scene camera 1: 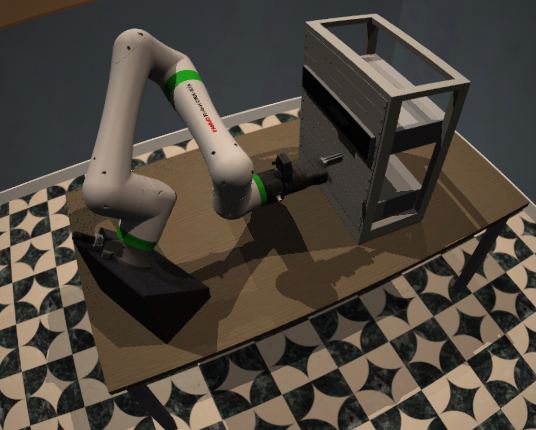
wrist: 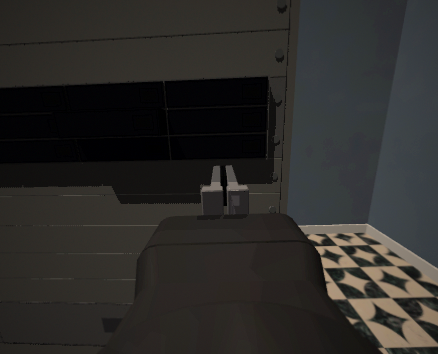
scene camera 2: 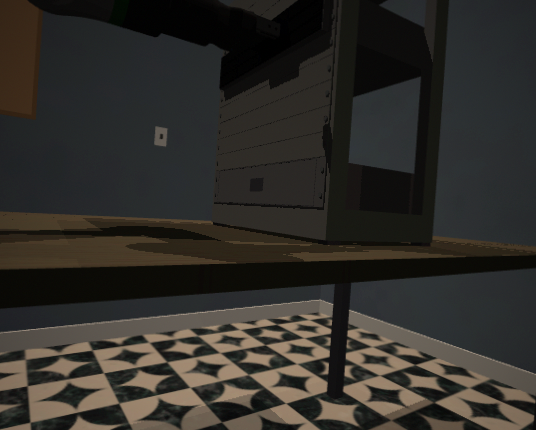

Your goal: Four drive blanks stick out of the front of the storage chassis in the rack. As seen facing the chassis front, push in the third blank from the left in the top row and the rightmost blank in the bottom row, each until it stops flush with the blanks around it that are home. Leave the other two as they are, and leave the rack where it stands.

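The dark storage chassis spans the rack front. In the wrist view, the rightmost bottom-row blank looks level with the blanks above it. The top-row blank second from the right also looks level; the chassis' left end is out of view, so I cannot count its columns. Below that one, a middle-row blank appears to stick out. Dark shading hides exact depths. My gripper is shut and empty. Its tips appear just below the chassis' bottom row, toward the right end, in front of the grey panels.
The grey open-frame rack stands upright on the wooden table. Grey filler panels lie above and below the chassis. Screw heads line the right rail. The blue wall shows beyond the rack's right edge.
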